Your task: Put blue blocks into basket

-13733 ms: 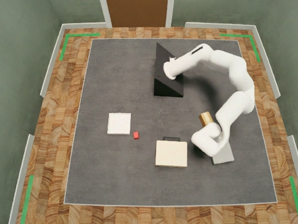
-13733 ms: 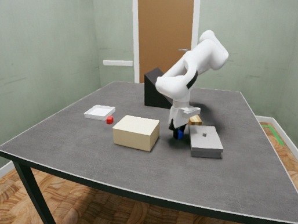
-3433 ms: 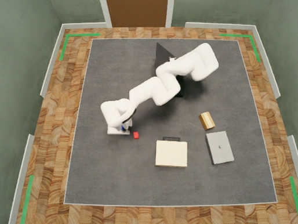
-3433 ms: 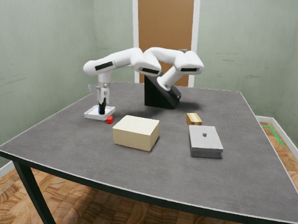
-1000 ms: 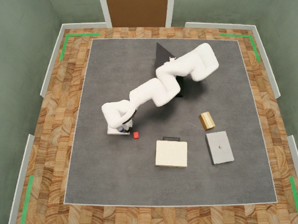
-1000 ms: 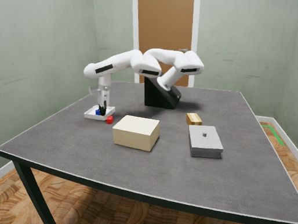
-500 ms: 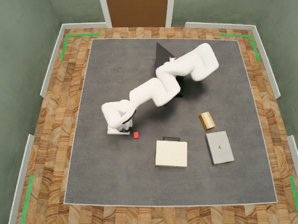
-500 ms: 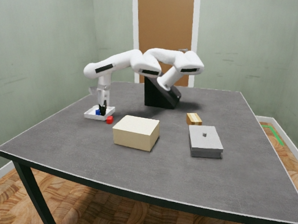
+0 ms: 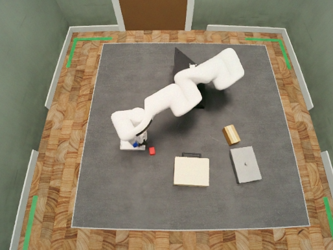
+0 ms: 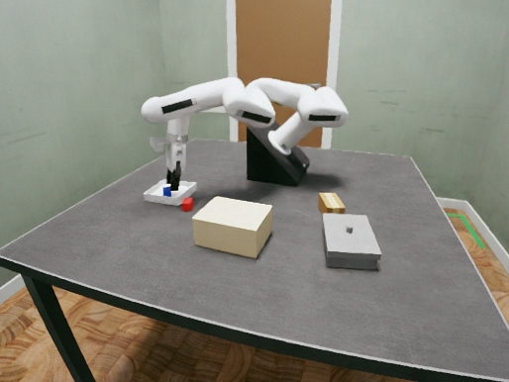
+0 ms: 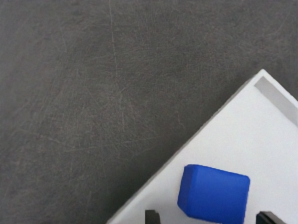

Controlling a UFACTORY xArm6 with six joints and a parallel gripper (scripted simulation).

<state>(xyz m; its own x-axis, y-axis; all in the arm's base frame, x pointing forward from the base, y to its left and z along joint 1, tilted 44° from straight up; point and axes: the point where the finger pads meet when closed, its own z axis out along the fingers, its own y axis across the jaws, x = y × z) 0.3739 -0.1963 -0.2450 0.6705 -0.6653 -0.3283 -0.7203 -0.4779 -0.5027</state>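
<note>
The flat lid is 610 mm to the left of my hand, 140 mm ahead of it and 20 mm below it. The rest, counted from my hand: white basket 60 mm below, 30 mm to the right, 30 mm behind; light wooden cabinet 300 mm to the left, 170 mm ahead, 30 mm below; brown cardboard box 560 mm to the left, 40 mm behind, 30 mm below.
</note>
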